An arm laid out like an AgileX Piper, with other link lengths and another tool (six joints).
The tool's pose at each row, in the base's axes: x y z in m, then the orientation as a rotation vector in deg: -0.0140, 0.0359, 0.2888, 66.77, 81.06, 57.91; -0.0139, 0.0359, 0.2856, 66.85, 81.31, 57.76; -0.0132, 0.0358, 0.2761, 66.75, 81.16, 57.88; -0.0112, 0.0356, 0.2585, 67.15, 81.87, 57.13; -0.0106, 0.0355, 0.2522, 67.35, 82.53, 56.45; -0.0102, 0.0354, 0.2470, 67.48, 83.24, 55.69; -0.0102, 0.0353, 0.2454, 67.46, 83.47, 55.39; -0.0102, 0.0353, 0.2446, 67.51, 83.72, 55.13; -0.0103, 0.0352, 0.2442, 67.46, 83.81, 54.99; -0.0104, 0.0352, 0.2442, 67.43, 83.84, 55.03
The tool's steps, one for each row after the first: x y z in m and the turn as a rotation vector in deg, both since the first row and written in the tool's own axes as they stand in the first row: 0.0006, -0.0031, 0.0006, 0.24, 0.07, -0.08; 0.0022, -0.0122, 0.0027, 0.05, 0.05, -0.05; 0.0051, -0.0291, 0.0073, 0.94, 0.05, -0.35; 0.0062, -0.0351, 0.0088, 1.66, 0.08, -0.73; 0.0070, -0.0402, 0.0100, 2.39, 0.10, -1.20; 0.0072, -0.0417, 0.0102, 2.61, 0.09, -1.43; 0.0074, -0.0425, 0.0104, 2.87, 0.11, -1.58; 0.0073, -0.0429, 0.0103, 2.94, 0.09, -1.71; 0.0073, -0.0429, 0.0102, 2.92, 0.14, -1.71
